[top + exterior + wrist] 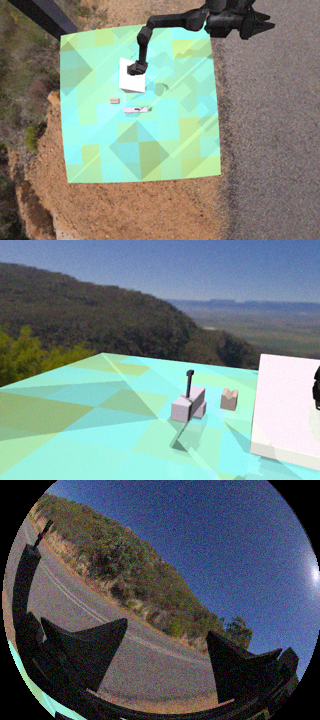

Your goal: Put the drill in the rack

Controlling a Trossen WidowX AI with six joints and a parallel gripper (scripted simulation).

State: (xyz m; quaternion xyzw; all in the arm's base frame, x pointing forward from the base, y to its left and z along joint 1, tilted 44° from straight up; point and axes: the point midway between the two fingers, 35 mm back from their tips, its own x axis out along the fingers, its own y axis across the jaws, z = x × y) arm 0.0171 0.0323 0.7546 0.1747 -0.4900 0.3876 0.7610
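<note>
The dark key lies 230 mm ahead of my gripper tip, 540 mm to the right of it and 540 mm below it. Round my gripper tip: drill (230 mm ahead, 590 mm to the right, 590 mm below); then block (230 mm ahead, 570 mm to the right, 600 mm below); then brown notched rack (150 mm ahead, 730 mm to the right, 620 mm below).
</note>
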